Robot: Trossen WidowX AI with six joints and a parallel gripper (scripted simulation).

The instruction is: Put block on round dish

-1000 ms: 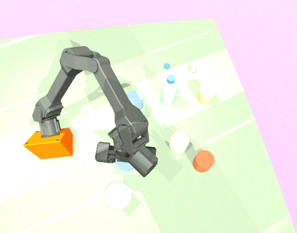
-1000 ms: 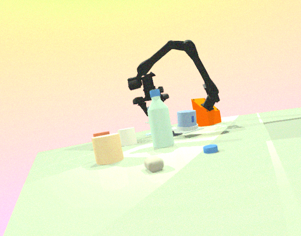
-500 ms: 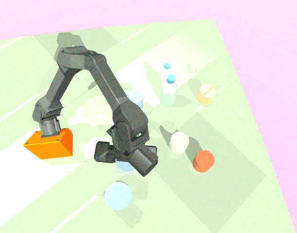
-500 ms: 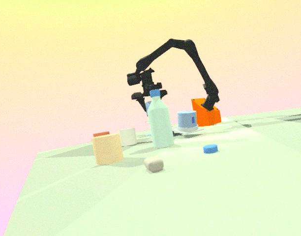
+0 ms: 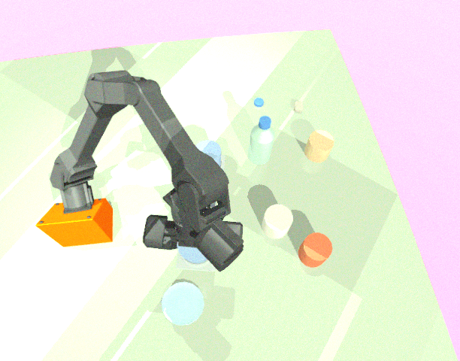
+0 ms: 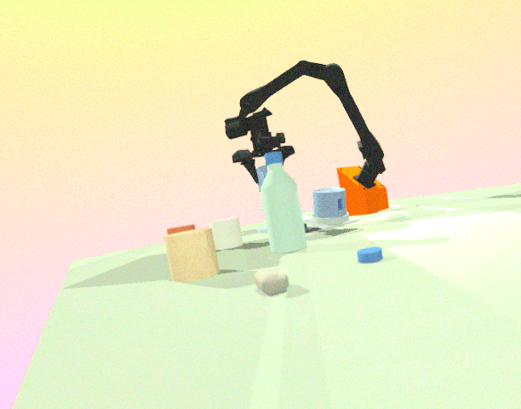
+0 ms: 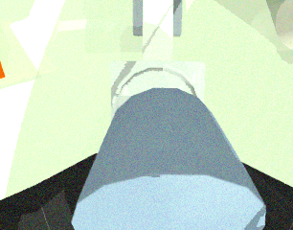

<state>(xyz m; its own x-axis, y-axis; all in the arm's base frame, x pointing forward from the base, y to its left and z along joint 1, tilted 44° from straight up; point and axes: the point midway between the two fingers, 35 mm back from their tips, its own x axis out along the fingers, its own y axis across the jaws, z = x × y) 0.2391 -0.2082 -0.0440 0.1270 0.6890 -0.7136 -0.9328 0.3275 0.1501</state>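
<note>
The pale blue-white block is 1 cm to the left of my gripper tip and 6 cm below it. Round my gripper tip: round white dish 6 cm behind, 8 cm to the right, 14 cm below; then white balance 5 cm ahead, 13 cm to the left, 12 cm below; then white cylinder 23 cm ahead, 6 cm to the left, 11 cm below.
</note>
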